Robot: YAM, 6 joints.
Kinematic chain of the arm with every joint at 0, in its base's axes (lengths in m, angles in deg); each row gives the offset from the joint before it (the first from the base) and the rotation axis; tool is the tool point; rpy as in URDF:
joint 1: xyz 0 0 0.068 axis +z
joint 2: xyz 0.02 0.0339 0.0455 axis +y
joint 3: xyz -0.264 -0.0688 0 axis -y
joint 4: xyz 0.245 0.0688 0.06 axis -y
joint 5: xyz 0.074 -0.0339 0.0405 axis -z
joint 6: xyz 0.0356 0 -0.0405 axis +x
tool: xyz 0 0 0 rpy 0 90 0
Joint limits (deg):
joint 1: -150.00..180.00
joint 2: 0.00..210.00
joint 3: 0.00..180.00
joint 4: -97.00..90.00
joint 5: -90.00..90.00
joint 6: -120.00..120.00
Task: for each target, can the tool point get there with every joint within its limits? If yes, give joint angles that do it. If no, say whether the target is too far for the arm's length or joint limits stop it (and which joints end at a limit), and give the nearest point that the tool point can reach.
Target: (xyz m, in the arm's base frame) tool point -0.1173 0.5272 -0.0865
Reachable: yes | joints 105.58 173.62 113.53 30.57 53.54 -53.94
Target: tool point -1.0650 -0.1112 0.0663
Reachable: no: too far | nearest point -0.6442 -0.0084 0.0853 | short by 0.434 m
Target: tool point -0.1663 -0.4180 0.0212
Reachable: yes | joints -109.97 138.39 81.67 -6.81 22.43 -8.85
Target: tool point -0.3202 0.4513 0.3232
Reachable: yes | joints 122.13 153.19 141.96 71.79 -61.01 87.06
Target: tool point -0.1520 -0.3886 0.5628
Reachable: yes | joints -109.31 113.27 133.66 17.41 24.89 -90.09
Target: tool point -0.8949 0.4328 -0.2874
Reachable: no: too far | nearest point -0.5390 0.2607 -0.1247 | short by 0.427 m
